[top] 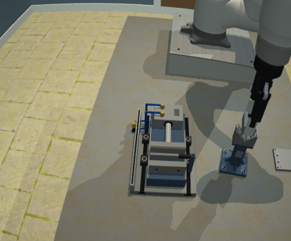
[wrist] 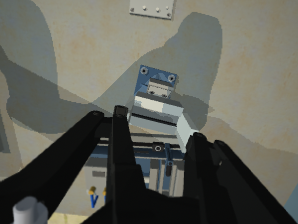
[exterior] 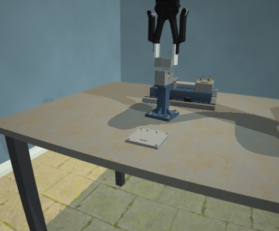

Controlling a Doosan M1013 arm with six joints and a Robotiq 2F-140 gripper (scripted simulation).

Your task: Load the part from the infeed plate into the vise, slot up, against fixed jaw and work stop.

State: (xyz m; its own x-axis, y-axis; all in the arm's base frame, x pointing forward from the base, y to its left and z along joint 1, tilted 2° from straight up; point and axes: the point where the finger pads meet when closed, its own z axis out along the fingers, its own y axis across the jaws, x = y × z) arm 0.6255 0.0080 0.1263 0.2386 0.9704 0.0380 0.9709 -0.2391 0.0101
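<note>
The part is 20 mm below my hand. From my hand the other things lie so: work stop 40 mm ahead, 180 mm to the right, 120 mm below; moving jaw 220 mm to the right, 130 mm below; blue pedestal 150 mm below.
</note>
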